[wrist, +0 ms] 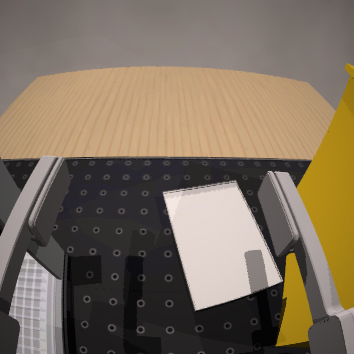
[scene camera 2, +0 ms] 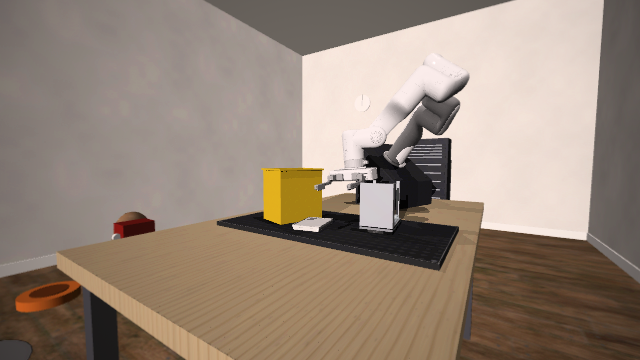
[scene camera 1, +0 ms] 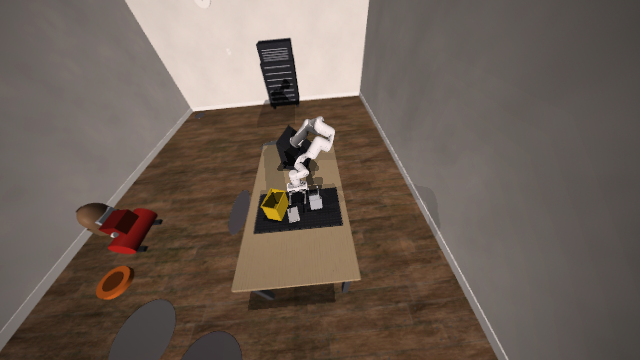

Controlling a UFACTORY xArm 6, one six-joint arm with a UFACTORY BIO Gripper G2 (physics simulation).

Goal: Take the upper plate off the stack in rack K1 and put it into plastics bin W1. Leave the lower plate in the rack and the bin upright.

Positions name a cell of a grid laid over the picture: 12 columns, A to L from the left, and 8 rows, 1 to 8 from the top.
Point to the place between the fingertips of the gripper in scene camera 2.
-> G5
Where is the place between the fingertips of the gripper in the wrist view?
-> At F4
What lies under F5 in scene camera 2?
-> A yellow plastics bin W1.
